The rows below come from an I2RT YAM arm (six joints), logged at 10 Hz.
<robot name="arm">
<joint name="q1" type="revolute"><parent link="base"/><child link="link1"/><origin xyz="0 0 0.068"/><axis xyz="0 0 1"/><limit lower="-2.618" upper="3.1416"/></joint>
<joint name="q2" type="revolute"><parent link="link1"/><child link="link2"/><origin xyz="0.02 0.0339 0.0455"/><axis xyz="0 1 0"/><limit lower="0" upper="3.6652"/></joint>
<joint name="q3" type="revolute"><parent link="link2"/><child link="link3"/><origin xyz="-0.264 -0.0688 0"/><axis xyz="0 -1 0"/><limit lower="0" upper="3.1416"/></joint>
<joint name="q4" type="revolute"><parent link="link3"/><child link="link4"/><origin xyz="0.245 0.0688 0.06"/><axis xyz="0 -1 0"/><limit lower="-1.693" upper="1.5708"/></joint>
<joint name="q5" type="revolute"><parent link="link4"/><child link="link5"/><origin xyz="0.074 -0.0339 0.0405"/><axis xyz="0 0 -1"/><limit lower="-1.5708" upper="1.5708"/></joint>
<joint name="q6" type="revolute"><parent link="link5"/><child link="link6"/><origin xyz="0.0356 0 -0.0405"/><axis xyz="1 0 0"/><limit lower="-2.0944" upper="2.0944"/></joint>
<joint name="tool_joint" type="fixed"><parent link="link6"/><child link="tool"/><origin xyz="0 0 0" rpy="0 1.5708 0"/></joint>
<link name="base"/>
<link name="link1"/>
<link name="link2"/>
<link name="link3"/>
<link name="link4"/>
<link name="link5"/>
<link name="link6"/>
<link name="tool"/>
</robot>
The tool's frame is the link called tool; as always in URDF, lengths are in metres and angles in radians.
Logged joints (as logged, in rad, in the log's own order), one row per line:
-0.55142, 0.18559, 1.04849, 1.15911, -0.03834, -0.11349
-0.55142, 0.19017, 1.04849, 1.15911, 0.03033, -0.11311
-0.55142, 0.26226, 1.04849, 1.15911, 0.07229, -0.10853
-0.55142, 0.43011, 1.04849, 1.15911, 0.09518, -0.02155
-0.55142, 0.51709, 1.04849, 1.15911, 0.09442, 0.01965
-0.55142, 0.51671, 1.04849, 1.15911, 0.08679, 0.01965
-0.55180, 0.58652, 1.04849, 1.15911, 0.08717, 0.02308
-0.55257, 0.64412, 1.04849, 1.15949, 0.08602, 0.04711
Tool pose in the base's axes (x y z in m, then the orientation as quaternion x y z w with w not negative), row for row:
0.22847, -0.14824, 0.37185, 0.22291, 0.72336, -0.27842, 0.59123
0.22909, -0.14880, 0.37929, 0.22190, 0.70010, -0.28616, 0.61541
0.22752, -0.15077, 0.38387, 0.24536, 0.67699, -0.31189, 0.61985
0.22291, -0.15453, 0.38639, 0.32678, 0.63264, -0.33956, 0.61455
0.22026, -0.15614, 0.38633, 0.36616, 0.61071, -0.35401, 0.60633
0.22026, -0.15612, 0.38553, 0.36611, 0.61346, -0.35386, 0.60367
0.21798, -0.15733, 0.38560, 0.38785, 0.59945, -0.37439, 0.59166
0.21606, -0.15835, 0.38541, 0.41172, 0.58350, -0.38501, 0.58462
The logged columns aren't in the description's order. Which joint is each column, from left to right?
Columns, left to right: q1, q5, q3, q2, q4, q6.
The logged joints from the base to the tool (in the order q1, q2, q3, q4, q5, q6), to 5 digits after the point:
-0.55142, 1.15911, 1.04849, -0.03834, 0.18559, -0.11349
-0.55142, 1.15911, 1.04849, 0.03033, 0.19017, -0.11311
-0.55142, 1.15911, 1.04849, 0.07229, 0.26226, -0.10853
-0.55142, 1.15911, 1.04849, 0.09518, 0.43011, -0.02155
-0.55142, 1.15911, 1.04849, 0.09442, 0.51709, 0.01965
-0.55142, 1.15911, 1.04849, 0.08679, 0.51671, 0.01965
-0.55180, 1.15911, 1.04849, 0.08717, 0.58652, 0.02308
-0.55257, 1.15949, 1.04849, 0.08602, 0.64412, 0.04711

